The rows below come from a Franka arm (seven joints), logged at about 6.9 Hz.
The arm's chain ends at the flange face. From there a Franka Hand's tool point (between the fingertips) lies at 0.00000 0.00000 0.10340 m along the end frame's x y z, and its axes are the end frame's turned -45 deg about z.
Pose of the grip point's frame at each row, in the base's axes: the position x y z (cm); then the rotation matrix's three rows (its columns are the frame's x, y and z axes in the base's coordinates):
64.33 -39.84 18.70; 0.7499 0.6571 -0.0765; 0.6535 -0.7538 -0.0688; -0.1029 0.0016 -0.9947
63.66 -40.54 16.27; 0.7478 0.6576 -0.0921; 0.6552 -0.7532 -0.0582; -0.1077 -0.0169 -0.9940
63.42 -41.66 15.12; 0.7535 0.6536 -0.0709; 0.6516 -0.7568 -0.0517; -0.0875 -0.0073 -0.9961
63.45 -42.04 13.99; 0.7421 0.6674 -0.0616; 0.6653 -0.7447 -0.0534; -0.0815 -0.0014 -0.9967
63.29 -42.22 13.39; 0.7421 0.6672 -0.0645; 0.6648 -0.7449 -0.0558; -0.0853 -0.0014 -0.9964
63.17 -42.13 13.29; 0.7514 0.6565 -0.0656; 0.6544 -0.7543 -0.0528; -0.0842 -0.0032 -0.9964
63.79 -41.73 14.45; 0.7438 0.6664 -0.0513; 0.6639 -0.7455 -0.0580; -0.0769 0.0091 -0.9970
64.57 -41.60 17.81; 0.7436 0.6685 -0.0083; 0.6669 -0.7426 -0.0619; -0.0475 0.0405 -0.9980
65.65 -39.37 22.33; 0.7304 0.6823 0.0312; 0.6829 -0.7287 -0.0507; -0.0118 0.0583 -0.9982
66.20 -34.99 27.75; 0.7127 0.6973 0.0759; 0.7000 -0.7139 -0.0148; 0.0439 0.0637 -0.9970
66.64 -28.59 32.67; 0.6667 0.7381 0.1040; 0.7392 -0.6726 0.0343; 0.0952 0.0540 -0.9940
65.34 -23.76 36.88; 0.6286 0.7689 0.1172; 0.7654 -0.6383 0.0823; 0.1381 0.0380 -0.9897
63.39 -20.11 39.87; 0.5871 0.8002 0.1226; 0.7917 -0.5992 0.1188; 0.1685 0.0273 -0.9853
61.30 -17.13 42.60; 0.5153 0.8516 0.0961; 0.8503 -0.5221 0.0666; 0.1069 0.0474 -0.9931
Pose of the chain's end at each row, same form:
65.12 -39.13 28.99; 0.9949 -0.0656 -0.0765; -0.0709 -0.9951 -0.0688; -0.0716 0.0739 -0.9947
64.61 -39.94 26.55; 0.9938 -0.0638 -0.0921; -0.0693 -0.9959 -0.0582; -0.0881 0.0642 -0.9940
64.15 -41.13 25.42; 0.9950 -0.0706 -0.0709; -0.0744 -0.9959 -0.0517; -0.0670 0.0567 -0.9961
64.09 -41.49 24.30; 0.9967 -0.0528 -0.0616; -0.0561 -0.9970 -0.0534; -0.0586 0.0566 -0.9967
63.96 -41.64 23.69; 0.9965 -0.0530 -0.0645; -0.0566 -0.9968 -0.0558; -0.0613 0.0593 -0.9964
63.85 -41.58 23.59; 0.9955 -0.0671 -0.0656; -0.0706 -0.9961 -0.0528; -0.0618 0.0573 -0.9964
64.32 -41.13 24.76; 0.9972 -0.0547 -0.0513; -0.0577 -0.9966 -0.0580; -0.0479 0.0608 -0.9970
64.66 -40.96 28.13; 0.9985 -0.0531 -0.0083; -0.0535 -0.9967 -0.0619; -0.0049 0.0622 -0.9980
65.33 -38.85 32.65; 0.9989 -0.0340 0.0312; -0.0324 -0.9982 -0.0507; 0.0329 0.0496 -0.9982
65.42 -34.84 38.06; 0.9970 -0.0109 0.0759; -0.0098 -0.9998 -0.0148; 0.0761 0.0140 -0.9970
65.56 -28.94 42.95; 0.9933 0.0505 0.1040; 0.0471 -0.9983 0.0343; 0.1055 -0.0291 -0.9940
64.13 -24.61 47.11; 0.9882 0.0992 0.1172; 0.0899 -0.9926 0.0823; 0.1245 -0.0708 -0.9897
62.12 -21.34 50.06; 0.9810 0.1507 0.1226; 0.1361 -0.9835 0.1188; 0.1385 -0.0998 -0.9853
60.31 -17.82 52.87; 0.9665 0.2378 0.0961; 0.2321 -0.9704 0.0666; 0.1091 -0.0421 -0.9931

